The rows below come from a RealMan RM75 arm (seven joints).
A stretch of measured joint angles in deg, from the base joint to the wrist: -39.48, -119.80, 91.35, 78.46, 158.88, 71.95, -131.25; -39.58, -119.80, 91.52, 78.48, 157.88, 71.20, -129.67; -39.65, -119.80, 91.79, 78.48, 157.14, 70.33, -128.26; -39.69, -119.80, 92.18, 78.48, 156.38, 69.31, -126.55; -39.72, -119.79, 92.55, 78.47, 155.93, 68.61, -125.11; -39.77, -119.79, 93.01, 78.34, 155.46, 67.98, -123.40; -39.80, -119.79, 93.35, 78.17, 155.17, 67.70, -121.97; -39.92, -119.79, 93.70, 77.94, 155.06, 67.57, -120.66; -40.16, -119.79, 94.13, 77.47, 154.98, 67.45, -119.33; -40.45, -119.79, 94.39, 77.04, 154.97, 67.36, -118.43; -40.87, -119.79, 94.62, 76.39, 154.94, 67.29, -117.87; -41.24, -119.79, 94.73, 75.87, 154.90, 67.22, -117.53; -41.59, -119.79, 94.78, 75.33, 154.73, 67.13, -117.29; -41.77, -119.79, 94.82, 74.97, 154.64, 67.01, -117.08
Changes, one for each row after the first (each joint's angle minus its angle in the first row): -0.10, 0.00, 0.17, 0.02, -1.00, -0.75, 1.58; -0.17, 0.00, 0.44, 0.02, -1.74, -1.62, 2.99; -0.21, 0.00, 0.83, 0.02, -2.50, -2.64, 4.70; -0.24, 0.01, 1.20, 0.01, -2.95, -3.34, 6.14; -0.29, 0.01, 1.66, -0.12, -3.42, -3.97, 7.85; -0.32, 0.01, 2.00, -0.29, -3.71, -4.25, 9.28; -0.44, 0.01, 2.35, -0.52, -3.82, -4.38, 10.59; -0.68, 0.01, 2.78, -0.99, -3.90, -4.50, 11.92; -0.97, 0.01, 3.04, -1.42, -3.91, -4.59, 12.82; -1.39, 0.01, 3.27, -2.07, -3.94, -4.66, 13.38; -1.76, 0.01, 3.38, -2.59, -3.98, -4.73, 13.72; -2.11, 0.01, 3.43, -3.13, -4.15, -4.82, 13.96; -2.29, 0.01, 3.47, -3.49, -4.24, -4.94, 14.17
